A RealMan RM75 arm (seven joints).
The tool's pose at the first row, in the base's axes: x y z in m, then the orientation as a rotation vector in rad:
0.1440, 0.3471, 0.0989, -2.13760, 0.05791, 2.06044
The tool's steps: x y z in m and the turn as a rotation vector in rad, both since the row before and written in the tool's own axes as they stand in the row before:
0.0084, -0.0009, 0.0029, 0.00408, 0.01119, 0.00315
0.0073, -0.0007, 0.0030, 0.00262, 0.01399, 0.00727
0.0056, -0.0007, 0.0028, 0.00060, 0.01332, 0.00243
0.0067, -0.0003, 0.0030, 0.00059, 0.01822, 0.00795
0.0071, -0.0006, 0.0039, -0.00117, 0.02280, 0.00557
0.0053, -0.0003, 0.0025, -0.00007, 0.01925, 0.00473
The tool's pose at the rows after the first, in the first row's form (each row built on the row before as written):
0.1416, 0.3492, 0.0905, -2.14814, 0.06690, 2.04841
0.1391, 0.3510, 0.0832, -2.16401, 0.07927, 2.03622
0.1368, 0.3526, 0.0775, -2.17837, 0.08423, 2.02299
0.1344, 0.3539, 0.0707, -2.19984, 0.09591, 2.00726
0.1313, 0.3556, 0.0634, -2.22597, 0.10378, 1.98592
0.1295, 0.3566, 0.0579, -2.24731, 0.11135, 1.96721

